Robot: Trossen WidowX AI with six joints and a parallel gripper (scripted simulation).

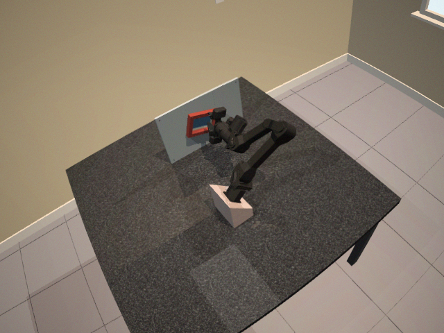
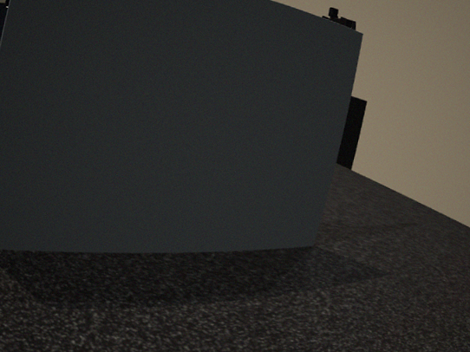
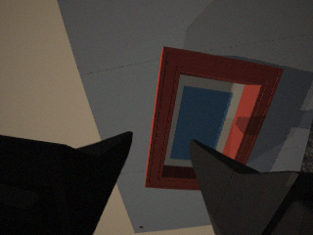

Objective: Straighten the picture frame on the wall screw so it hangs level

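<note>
Now: the picture frame 50 mm below my gripper tip, 50 mm ahead of it and 20 mm to the left of it. From my gripper tip the other things lie so: grey wall panel: 70 mm below, 60 mm ahead, 10 mm to the left.
</note>
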